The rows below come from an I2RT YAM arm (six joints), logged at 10 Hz.
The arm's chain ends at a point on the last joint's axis. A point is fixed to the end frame.
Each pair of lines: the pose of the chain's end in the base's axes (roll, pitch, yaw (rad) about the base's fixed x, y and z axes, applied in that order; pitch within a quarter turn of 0, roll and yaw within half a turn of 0; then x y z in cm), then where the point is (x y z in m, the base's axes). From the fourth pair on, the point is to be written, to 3 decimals.
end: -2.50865 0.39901 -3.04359 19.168 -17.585 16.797
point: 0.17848 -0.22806 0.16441
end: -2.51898 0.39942 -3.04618 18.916 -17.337 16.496
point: 0.17603 -0.22556 0.16091
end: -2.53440 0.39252 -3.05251 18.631 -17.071 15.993
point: 0.17312 -0.22283 0.15528
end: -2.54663 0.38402 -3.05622 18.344 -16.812 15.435
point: 0.170 -0.220 0.149
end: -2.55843 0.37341 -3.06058 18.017 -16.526 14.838
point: 0.167 -0.217 0.143
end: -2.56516 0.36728 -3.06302 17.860 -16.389 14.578
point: 0.165 -0.216 0.140
